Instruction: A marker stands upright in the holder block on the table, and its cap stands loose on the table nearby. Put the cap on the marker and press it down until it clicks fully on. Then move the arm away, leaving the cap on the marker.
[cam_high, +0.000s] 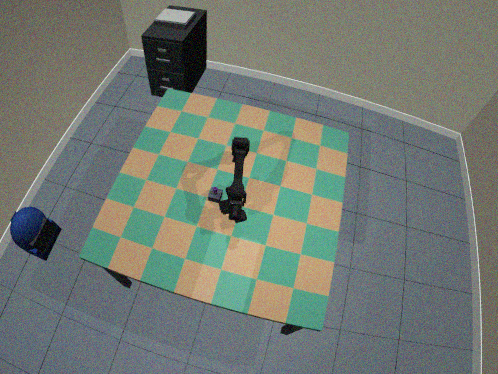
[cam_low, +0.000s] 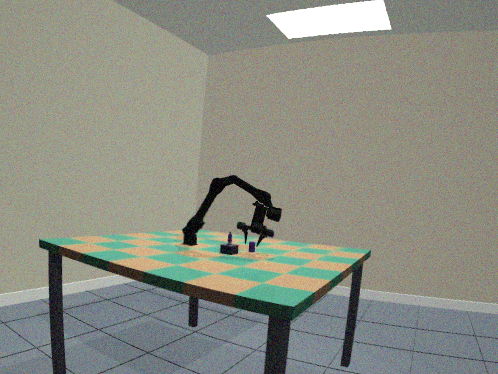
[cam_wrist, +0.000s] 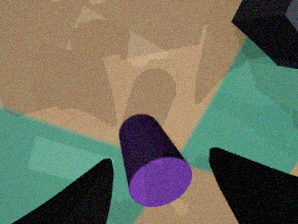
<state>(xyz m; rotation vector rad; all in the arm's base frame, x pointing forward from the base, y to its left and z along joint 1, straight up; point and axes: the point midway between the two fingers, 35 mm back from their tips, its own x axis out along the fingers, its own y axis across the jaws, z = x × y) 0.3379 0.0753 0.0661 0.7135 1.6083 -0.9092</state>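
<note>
My gripper tip is 10 mm short of the purple cap and 10 mm above it. Also, from my gripper tip: purple marker (50 mm behind, 130 mm to the right, 50 mm above); holder block (50 mm behind, 130 mm to the right, 10 mm below).
</note>
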